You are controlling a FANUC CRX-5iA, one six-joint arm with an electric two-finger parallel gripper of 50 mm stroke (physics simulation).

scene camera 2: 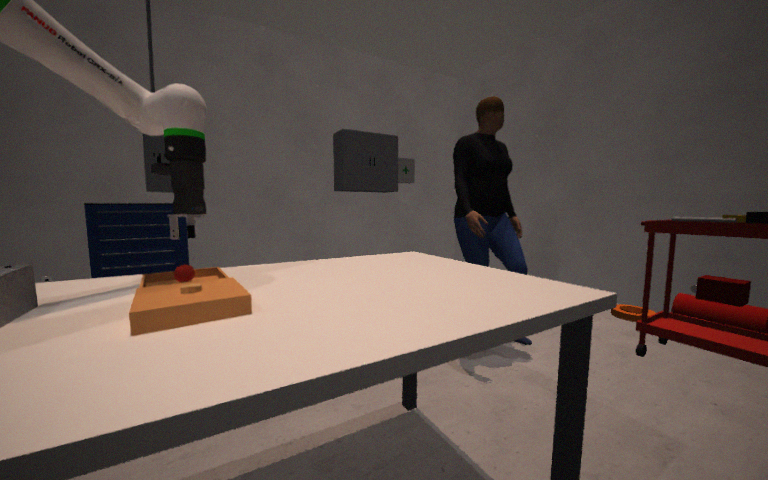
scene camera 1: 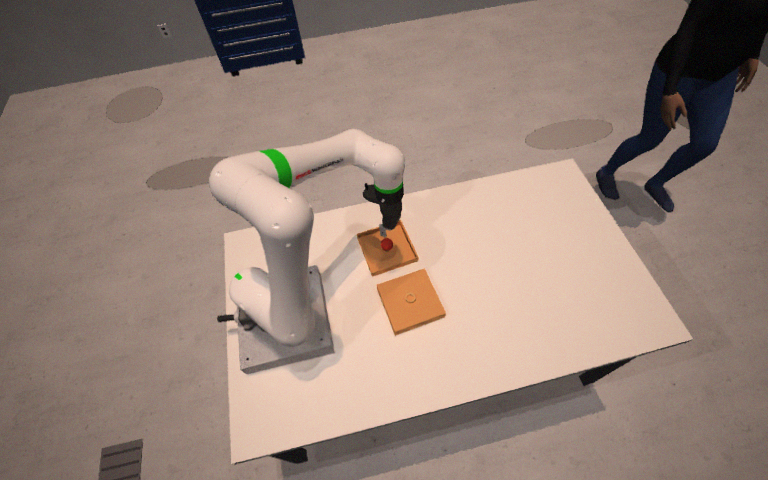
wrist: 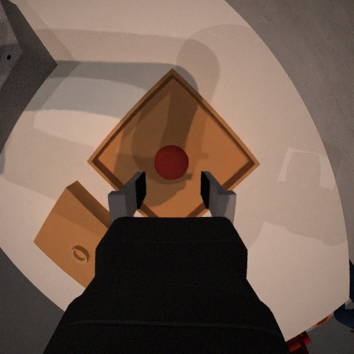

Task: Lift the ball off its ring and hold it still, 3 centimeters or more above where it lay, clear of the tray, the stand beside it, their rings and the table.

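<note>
The red ball sits near the middle of the orange tray; the ring under it is hidden. The orange stand is beside the tray, with an empty ring on top. My gripper points down above the tray, higher than the ball and apart from it. It is open with nothing between its fingers. In the wrist view the ball shows just beyond the fingertips, roughly centered sideways between them.
The arm's grey base plate is on the white table. A person stands beyond the table. A blue drawer cabinet and a red cart are off the table.
</note>
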